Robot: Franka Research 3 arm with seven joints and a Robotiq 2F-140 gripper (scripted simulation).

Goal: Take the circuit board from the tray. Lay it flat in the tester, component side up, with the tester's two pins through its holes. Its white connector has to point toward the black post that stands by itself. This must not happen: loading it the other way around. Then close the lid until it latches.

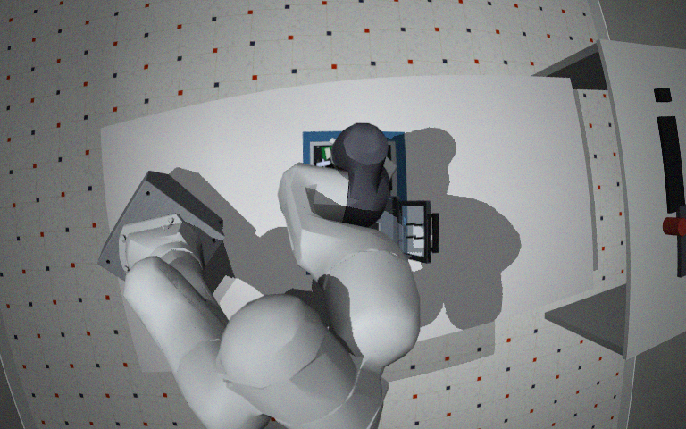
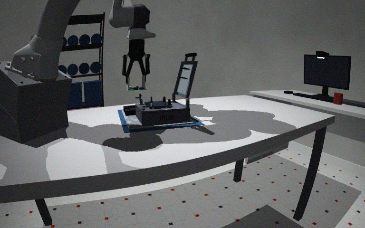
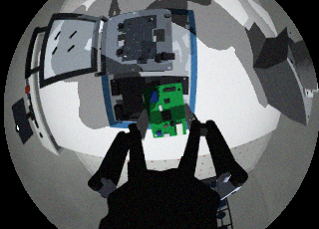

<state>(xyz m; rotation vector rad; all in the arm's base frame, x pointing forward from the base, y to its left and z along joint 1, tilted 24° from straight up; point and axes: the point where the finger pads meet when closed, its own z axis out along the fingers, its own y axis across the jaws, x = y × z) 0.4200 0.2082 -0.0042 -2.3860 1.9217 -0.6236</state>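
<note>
The green circuit board is 20 mm below my hand. Round my hand: see-through lid (190 mm ahead, 170 mm to the right, 40 mm above).
</note>
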